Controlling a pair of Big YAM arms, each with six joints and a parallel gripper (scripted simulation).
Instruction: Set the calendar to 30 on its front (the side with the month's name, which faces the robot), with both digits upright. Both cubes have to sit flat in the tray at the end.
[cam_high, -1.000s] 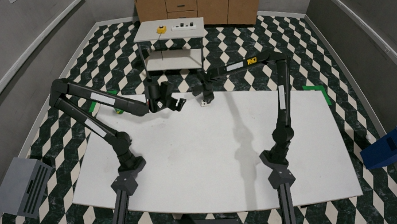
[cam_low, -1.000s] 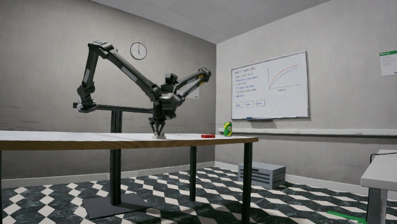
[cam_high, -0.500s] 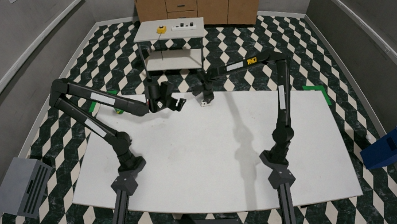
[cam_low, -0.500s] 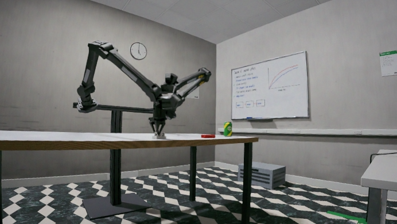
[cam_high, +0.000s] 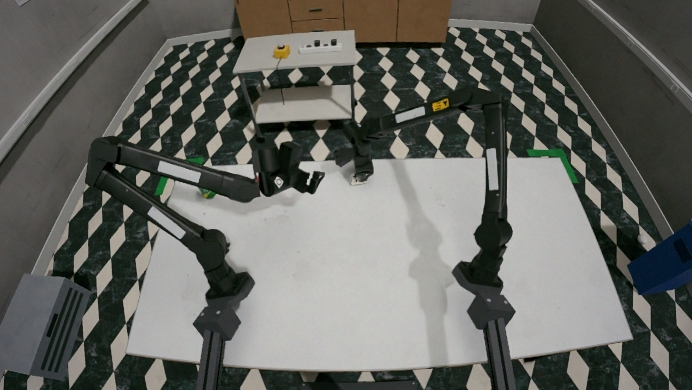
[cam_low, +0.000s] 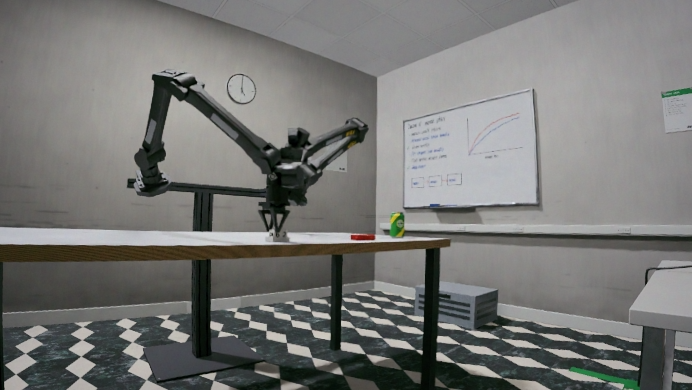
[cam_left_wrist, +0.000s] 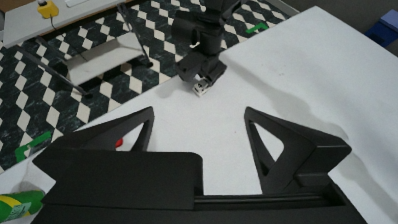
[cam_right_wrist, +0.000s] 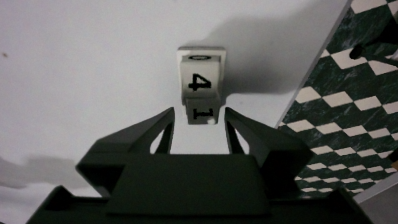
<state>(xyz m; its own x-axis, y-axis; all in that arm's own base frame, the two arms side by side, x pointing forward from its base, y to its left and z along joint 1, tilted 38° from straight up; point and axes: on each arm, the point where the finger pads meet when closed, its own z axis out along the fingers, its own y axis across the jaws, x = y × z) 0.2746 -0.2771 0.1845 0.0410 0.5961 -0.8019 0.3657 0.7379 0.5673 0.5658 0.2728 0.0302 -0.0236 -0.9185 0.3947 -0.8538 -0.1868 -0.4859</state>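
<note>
My right hand is 20 mm to the right of the flat white tray and 30 mm above it. From my right hand the other things lie so: flat red object: 30 mm ahead, 400 mm to the left, 30 mm below.
</note>
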